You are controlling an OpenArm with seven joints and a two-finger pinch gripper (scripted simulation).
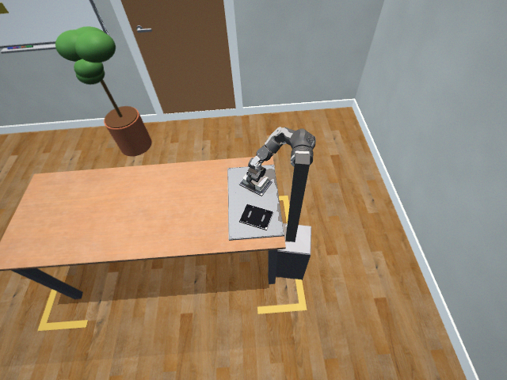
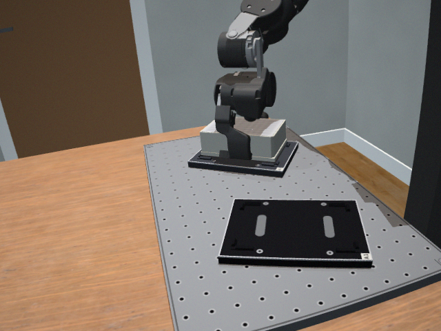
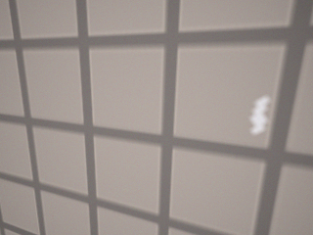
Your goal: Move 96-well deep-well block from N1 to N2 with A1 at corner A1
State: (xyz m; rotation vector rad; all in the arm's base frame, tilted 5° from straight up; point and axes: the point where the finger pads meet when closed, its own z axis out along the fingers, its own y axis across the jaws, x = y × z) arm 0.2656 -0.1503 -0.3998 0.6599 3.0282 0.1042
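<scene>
My gripper is now 2 cm below the white 96-well deep-well block. The rest, counted from my hand: black nest N1: 23 cm to the left, 4 cm behind, 2 cm below; A1 label: 30 cm to the left, 10 cm behind, 1 cm below; black nest N2: 2 cm below.
</scene>
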